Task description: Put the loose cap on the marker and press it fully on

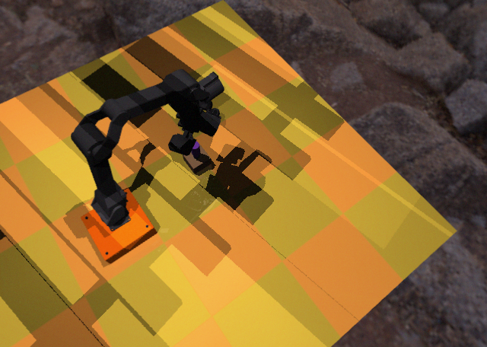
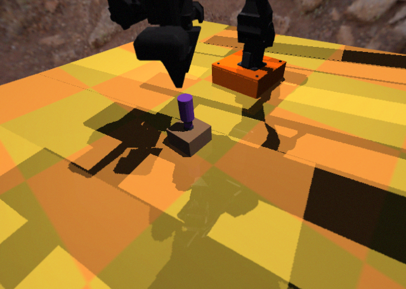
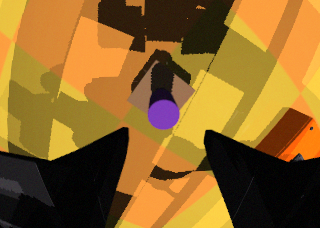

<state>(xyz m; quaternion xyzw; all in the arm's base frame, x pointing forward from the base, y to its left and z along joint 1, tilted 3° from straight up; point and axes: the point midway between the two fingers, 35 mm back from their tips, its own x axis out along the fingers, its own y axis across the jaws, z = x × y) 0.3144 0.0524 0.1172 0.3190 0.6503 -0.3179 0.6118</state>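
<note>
My gripper tip is 6 cm above the purple cap. Also, from my gripper tip: brown holder block: 13 cm below.
</note>
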